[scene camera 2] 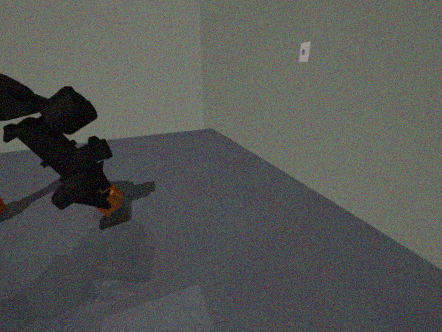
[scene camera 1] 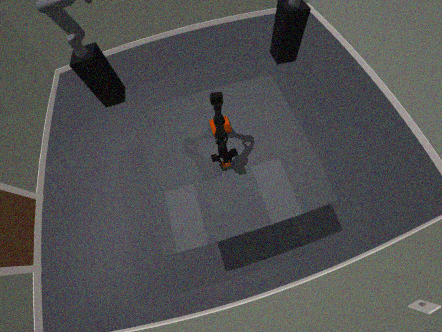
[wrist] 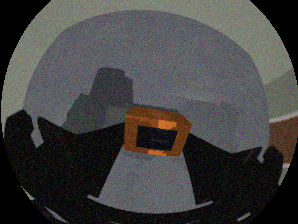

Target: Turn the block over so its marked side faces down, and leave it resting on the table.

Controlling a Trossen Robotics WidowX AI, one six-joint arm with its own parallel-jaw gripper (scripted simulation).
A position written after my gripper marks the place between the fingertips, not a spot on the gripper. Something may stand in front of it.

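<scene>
My gripper (scene camera 2: 111, 200), (wrist: 155, 130): holding a block (wrist: 158, 133).
</scene>
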